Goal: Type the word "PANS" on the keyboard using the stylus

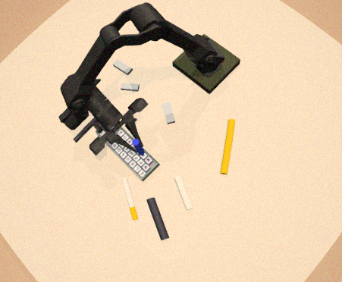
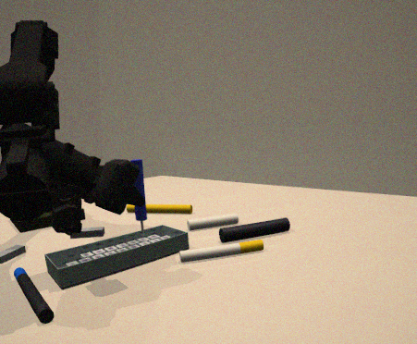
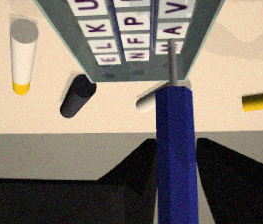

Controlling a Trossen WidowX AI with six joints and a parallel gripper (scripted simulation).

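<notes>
Right now the white-and-yellow marker is 110 mm ahead of my gripper tip, 80 mm to the left of it and 70 mm below it. From my gripper tip the other things lie so: white rod 20 mm behind, 150 mm to the left, 70 mm below; stylus tip 50 mm below; stylus 10 mm below.
</notes>
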